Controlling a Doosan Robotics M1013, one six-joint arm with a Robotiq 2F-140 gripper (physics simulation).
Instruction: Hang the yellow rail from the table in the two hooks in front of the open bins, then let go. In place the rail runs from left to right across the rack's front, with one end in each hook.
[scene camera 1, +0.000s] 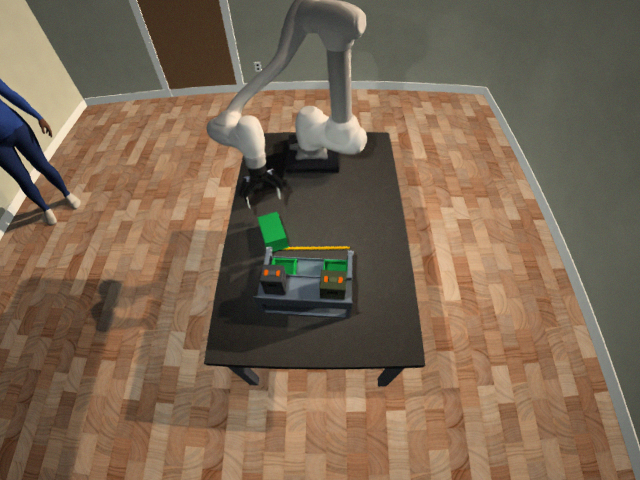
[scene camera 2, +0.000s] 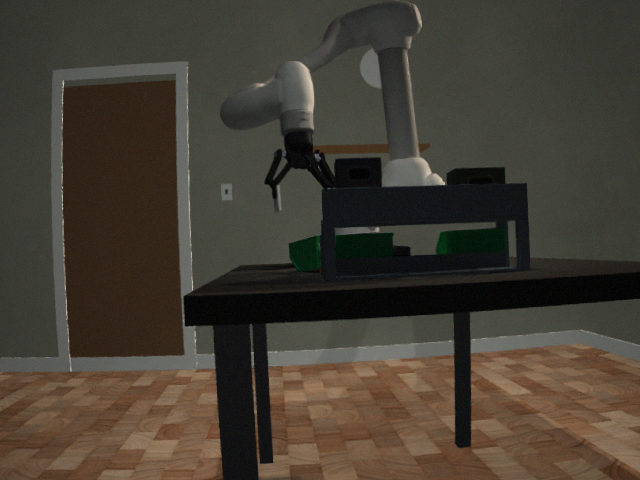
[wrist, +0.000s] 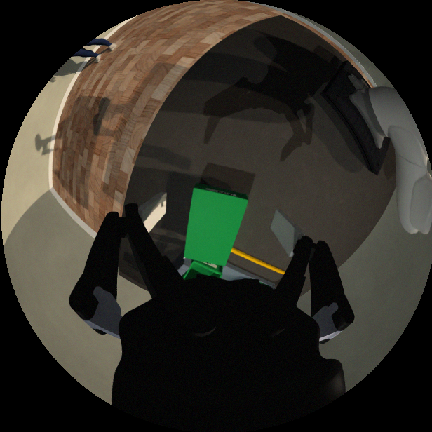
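Seen in the pictures: gripper, fingertip midpoint: (scene camera 1: 264, 202) (scene camera 2: 304, 212); arm's base, link origin: (scene camera 1: 312, 149).
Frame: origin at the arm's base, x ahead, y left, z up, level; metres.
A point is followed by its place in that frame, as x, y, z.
The yellow rail (scene camera 1: 320, 248) @(0.650, 0.081, -0.033) (wrist: 257, 261) runs left to right in front of the rack, apparently low at table level; its left end is hidden by a green box. Small light pieces at the rack's front corners, the left one (scene camera 1: 268, 251) @(0.724, -0.143, 0.043) and the right one (scene camera 1: 351, 253) @(0.718, 0.221, 0.045), look like the hooks; their shape is too small to tell. Two green open bins, the left (scene camera 1: 284, 266) @(0.755, -0.076, -0.032) (wrist: 200, 270) and the right (scene camera 1: 336, 265) @(0.738, 0.159, -0.032), sit in the grey rack (scene camera 1: 303, 289) @(0.907, 0.028, 0.061) (scene camera 2: 423, 204) @(0.980, 0.024, 0.087). My gripper (scene camera 1: 263, 197) @(0.498, -0.186, 0.109) (scene camera 2: 305, 198) (wrist: 220, 210) is open and empty, pointing down high above the table, behind the green box.
The green box (scene camera 1: 272, 229) @(0.602, -0.143, 0.038) (scene camera 2: 305, 254) @(0.626, -0.188, 0.001) (wrist: 216, 225) stands on the dark table (scene camera 1: 315, 341) @(1.090, 0.085, -0.042) (scene camera 2: 289, 302) @(1.210, -0.216, -0.055) by the rack's front left corner, over the rail's left end. Two dark boxes, left (scene camera 1: 273, 283) @(0.936, -0.076, 0.166) (scene camera 2: 357, 173) @(0.937, -0.088, 0.151) and right (scene camera 1: 332, 290) @(0.946, 0.146, 0.150) (scene camera 2: 475, 176) @(0.944, 0.135, 0.139), stand on the rack.
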